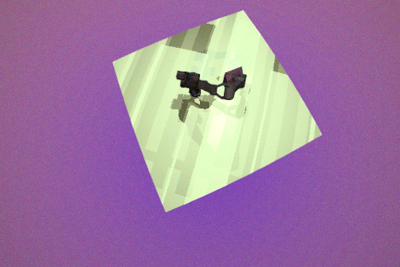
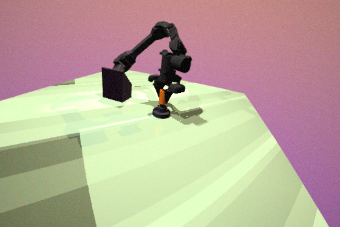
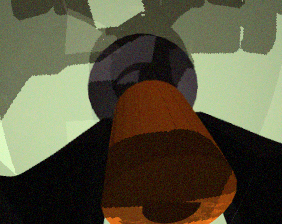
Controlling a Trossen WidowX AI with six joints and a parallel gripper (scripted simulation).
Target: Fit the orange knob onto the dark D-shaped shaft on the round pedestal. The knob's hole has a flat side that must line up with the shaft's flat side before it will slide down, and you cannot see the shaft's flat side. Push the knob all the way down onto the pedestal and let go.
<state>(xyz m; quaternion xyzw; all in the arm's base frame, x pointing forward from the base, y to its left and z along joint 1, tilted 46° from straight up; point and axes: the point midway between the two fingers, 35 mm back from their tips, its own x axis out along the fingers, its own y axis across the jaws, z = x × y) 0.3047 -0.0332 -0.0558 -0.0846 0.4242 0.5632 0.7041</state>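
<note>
My gripper tip is 20 mm below the orange knob. Also, from my gripper tip: dark round pedestal: 40 mm below.
</note>
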